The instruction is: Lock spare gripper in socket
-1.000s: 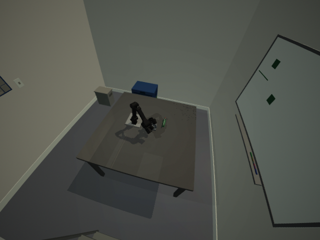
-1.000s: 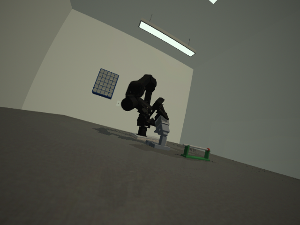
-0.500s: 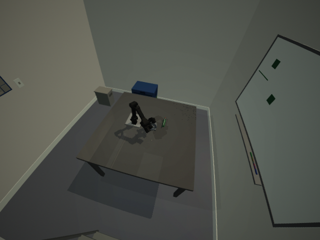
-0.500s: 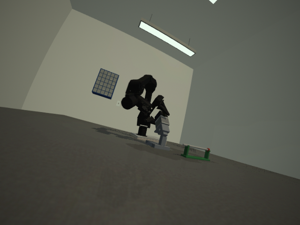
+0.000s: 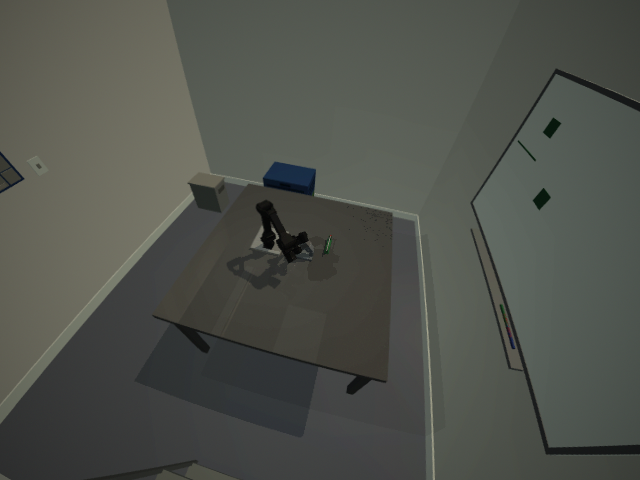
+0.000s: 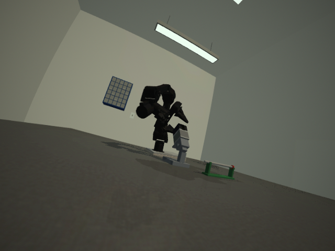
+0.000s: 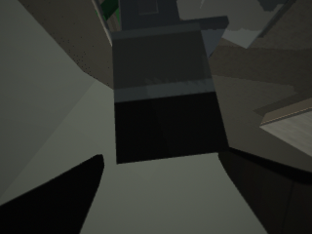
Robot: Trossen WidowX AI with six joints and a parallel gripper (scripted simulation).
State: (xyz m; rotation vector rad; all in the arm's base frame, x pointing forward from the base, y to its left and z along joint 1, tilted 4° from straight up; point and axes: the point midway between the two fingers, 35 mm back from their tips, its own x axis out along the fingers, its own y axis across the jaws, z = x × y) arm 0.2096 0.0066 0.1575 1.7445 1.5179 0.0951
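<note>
Right now my gripper tip is 30 mm short of the spare gripper, 20 mm to the left of it and 40 mm above it. Round my gripper tip: green cradle: 170 mm ahead, 110 mm to the left, 140 mm below; grey mount: 50 mm ahead, 10 mm to the right, 110 mm below.
</note>
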